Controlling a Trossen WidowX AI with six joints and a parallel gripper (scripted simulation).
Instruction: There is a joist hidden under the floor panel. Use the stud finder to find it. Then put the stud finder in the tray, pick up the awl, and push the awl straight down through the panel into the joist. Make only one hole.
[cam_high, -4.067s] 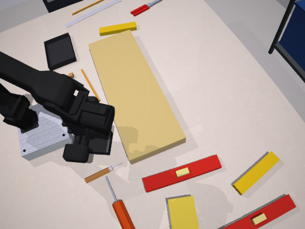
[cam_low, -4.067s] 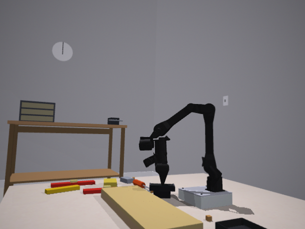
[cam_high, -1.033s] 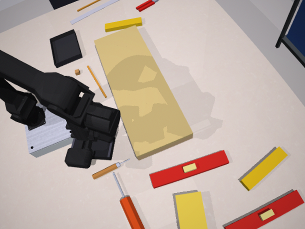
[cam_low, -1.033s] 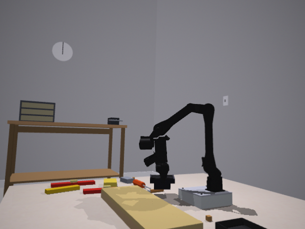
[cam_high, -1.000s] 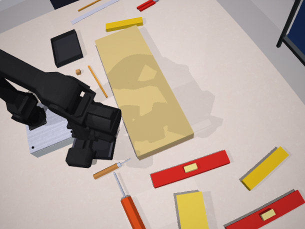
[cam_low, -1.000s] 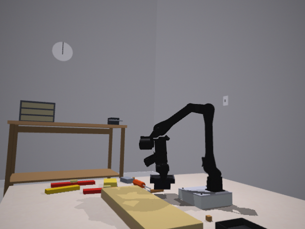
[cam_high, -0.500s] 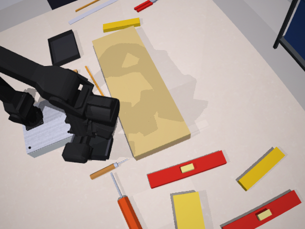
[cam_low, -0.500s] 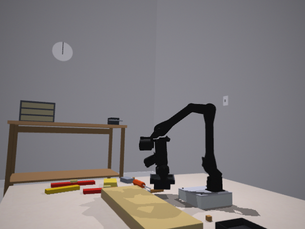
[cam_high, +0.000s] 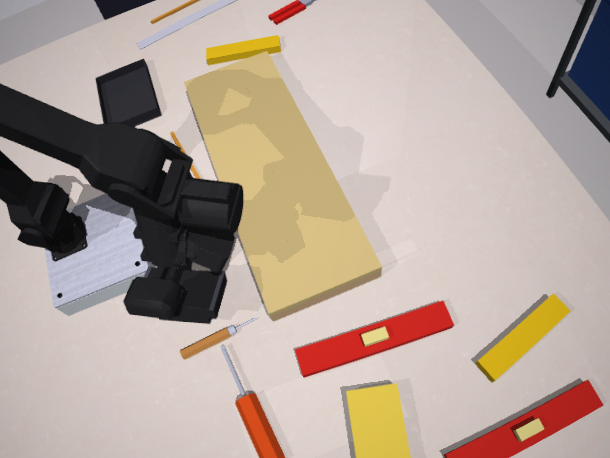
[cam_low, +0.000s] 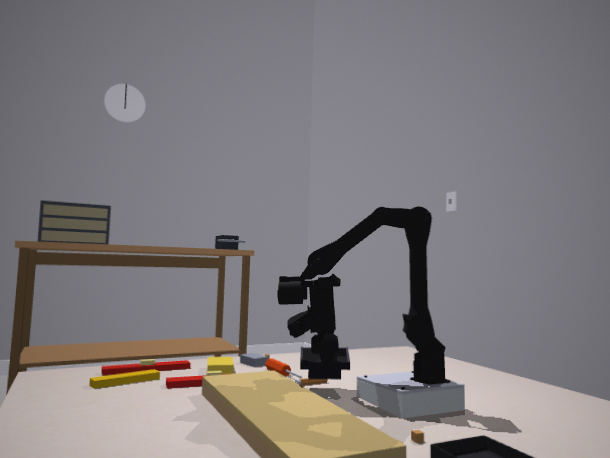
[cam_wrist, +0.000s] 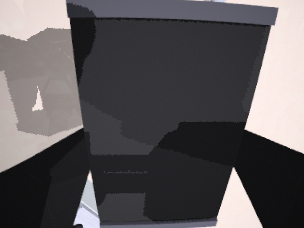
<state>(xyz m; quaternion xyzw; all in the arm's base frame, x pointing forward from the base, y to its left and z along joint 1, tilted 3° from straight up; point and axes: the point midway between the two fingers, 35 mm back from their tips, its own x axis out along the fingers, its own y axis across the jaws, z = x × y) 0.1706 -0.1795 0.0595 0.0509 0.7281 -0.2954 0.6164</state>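
My gripper tip is 150 mm to the left of the orange screwdriver, 60 mm above it and 30 mm short of it. Also, from my gripper tip: black tray (510 mm to the left, 60 mm below); stud finder (20 mm to the right, 20 mm below, 10 mm ahead); ruler (700 mm to the left, 200 mm ahead, 70 mm below).
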